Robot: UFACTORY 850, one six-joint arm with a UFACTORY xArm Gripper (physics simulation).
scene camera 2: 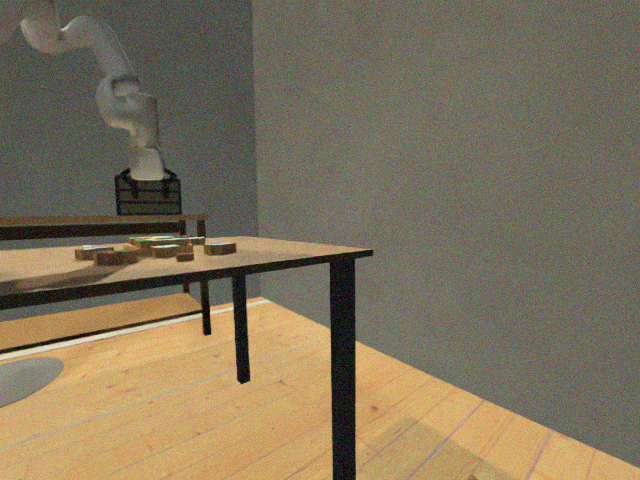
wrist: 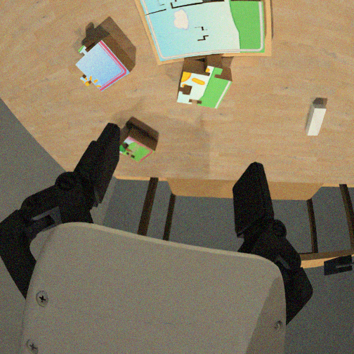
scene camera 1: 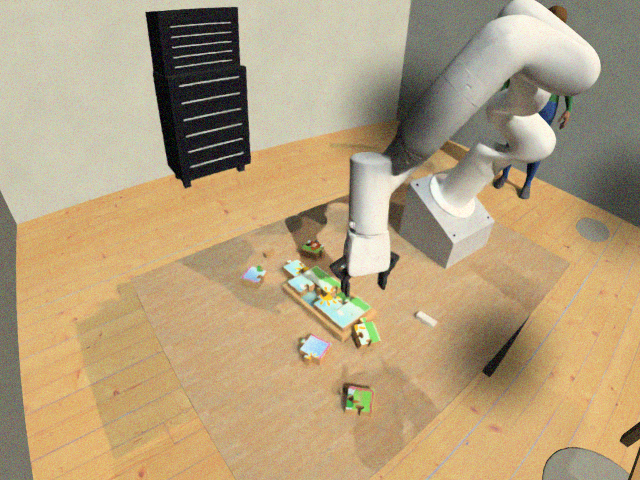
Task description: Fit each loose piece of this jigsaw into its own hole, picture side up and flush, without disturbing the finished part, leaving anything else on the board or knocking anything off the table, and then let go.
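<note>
The jigsaw board lies mid-table, its finished part picture side up, with recessed gaps near its middle. A white-and-green sun piece lies at its near end. A blue, pink-edged piece and a green, pink-edged piece lie farther out. A pale blue piece, a blue-purple piece and a red-and-green piece lie around the far end. My gripper is open and empty, above the table. The arm hides some table behind it.
A white block lies right of the board. A small wooden block lies near the far pieces. The robot's base stands at the back right. The table's edge shows in scene camera 2.
</note>
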